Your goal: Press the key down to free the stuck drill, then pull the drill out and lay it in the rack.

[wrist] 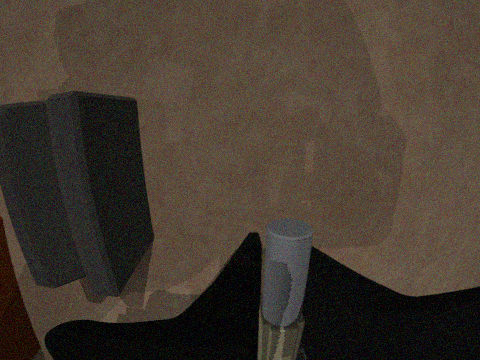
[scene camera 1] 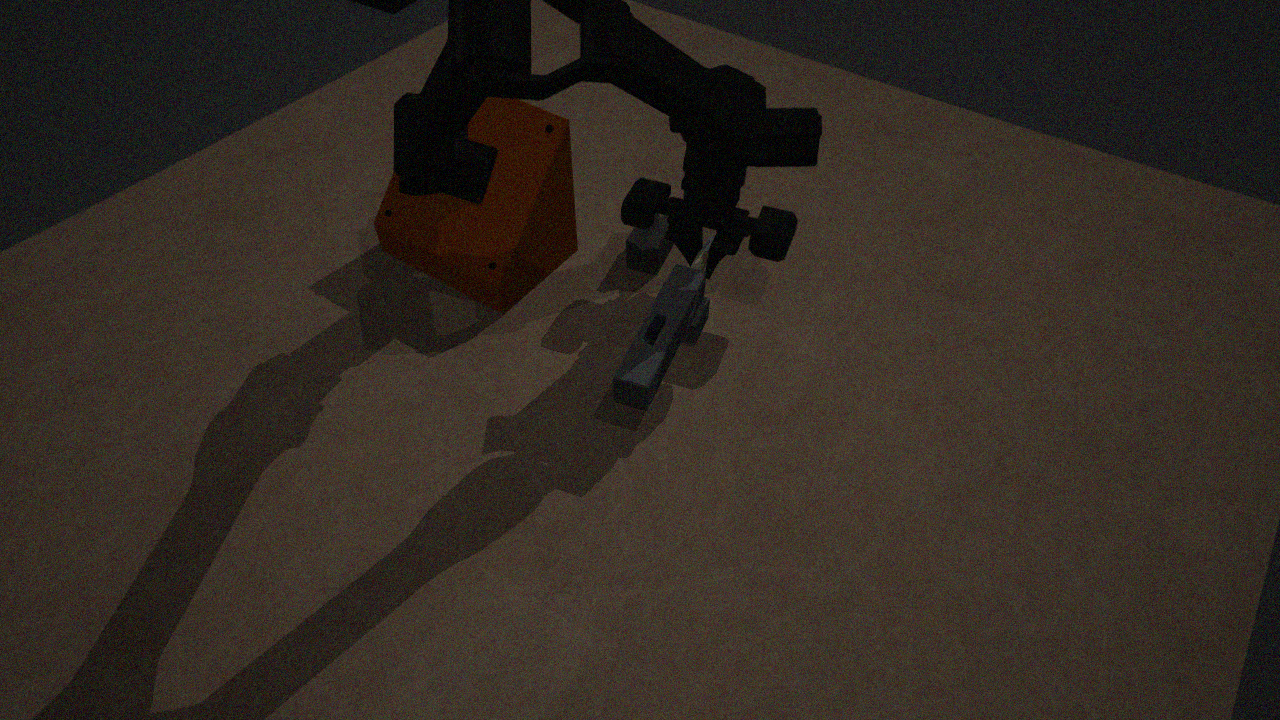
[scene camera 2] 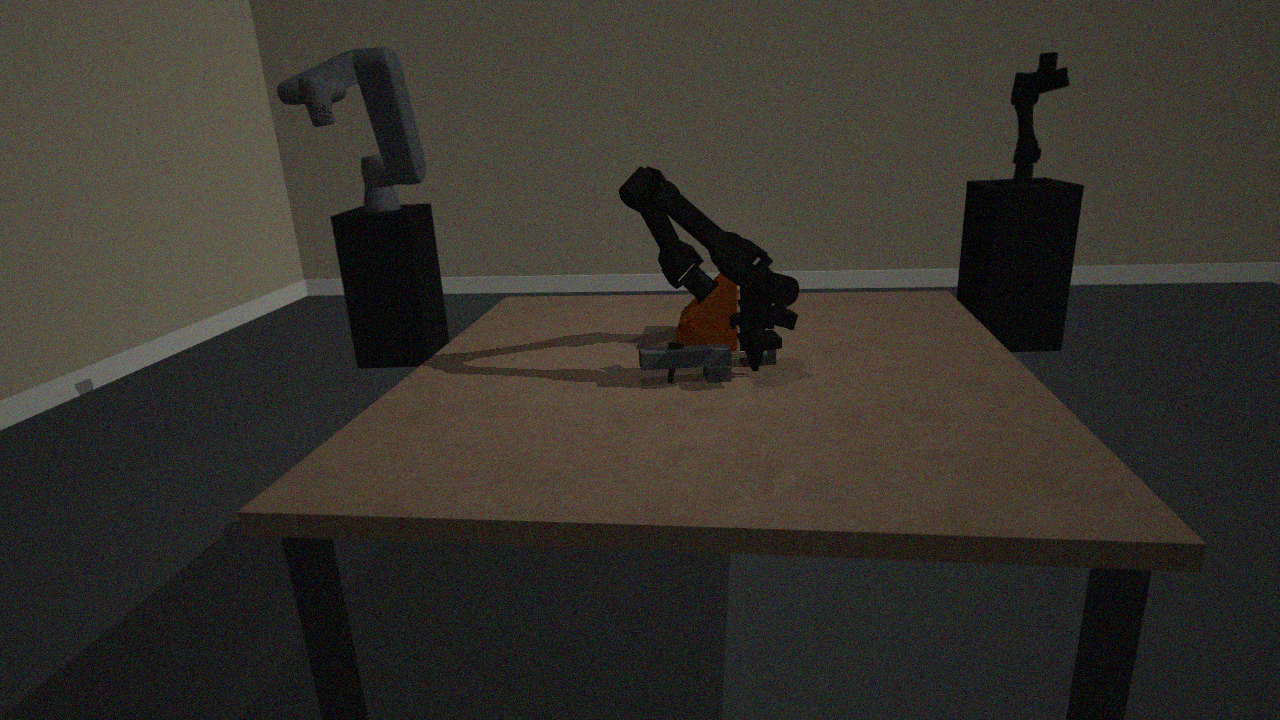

Labels:
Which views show the gripper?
The wrist view, scene camera 1 and scene camera 2: all of them.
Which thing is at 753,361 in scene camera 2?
The gripper.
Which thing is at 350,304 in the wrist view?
The gripper.

